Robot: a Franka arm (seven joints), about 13 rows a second.
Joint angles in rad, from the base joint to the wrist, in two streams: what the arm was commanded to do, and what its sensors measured. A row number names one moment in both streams.
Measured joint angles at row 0: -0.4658 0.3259 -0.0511 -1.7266 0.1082 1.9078 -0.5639
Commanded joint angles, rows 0 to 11: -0.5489 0.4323 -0.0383 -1.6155 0.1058 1.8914 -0.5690; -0.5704 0.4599 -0.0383 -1.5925 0.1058 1.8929 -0.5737; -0.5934 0.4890 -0.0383 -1.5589 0.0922 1.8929 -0.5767; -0.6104 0.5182 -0.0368 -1.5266 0.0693 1.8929 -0.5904; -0.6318 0.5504 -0.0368 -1.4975 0.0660 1.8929 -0.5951; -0.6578 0.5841 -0.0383 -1.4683 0.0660 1.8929 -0.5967; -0.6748 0.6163 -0.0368 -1.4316 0.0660 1.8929 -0.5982; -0.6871 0.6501 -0.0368 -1.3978 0.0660 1.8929 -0.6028; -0.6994 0.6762 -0.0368 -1.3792 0.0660 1.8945 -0.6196; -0.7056 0.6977 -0.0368 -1.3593 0.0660 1.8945 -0.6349; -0.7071 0.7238 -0.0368 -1.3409 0.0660 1.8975 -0.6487; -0.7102 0.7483 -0.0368 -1.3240 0.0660 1.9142 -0.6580
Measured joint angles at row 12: -0.6958 0.6878 -0.0514 -1.3997 0.0746 1.9127 -0.6327
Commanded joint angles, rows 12 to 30: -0.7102 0.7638 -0.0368 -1.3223 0.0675 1.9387 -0.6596; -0.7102 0.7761 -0.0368 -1.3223 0.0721 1.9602 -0.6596; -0.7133 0.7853 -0.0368 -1.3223 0.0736 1.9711 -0.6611; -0.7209 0.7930 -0.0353 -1.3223 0.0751 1.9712 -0.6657; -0.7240 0.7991 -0.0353 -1.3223 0.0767 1.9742 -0.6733; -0.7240 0.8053 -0.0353 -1.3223 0.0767 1.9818 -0.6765; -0.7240 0.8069 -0.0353 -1.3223 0.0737 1.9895 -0.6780; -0.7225 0.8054 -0.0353 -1.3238 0.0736 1.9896 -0.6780; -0.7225 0.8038 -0.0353 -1.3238 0.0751 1.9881 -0.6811; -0.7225 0.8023 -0.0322 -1.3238 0.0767 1.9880 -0.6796; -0.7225 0.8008 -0.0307 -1.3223 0.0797 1.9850 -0.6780; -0.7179 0.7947 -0.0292 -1.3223 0.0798 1.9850 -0.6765; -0.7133 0.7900 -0.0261 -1.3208 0.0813 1.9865 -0.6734; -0.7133 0.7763 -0.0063 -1.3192 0.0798 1.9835 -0.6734; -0.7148 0.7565 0.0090 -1.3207 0.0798 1.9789 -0.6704; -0.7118 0.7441 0.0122 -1.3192 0.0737 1.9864 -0.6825; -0.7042 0.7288 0.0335 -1.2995 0.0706 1.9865 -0.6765; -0.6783 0.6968 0.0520 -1.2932 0.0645 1.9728 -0.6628; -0.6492 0.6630 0.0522 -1.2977 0.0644 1.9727 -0.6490
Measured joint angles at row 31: -0.6885 0.7322 0.0411 -1.2881 0.0749 1.9930 -0.6631
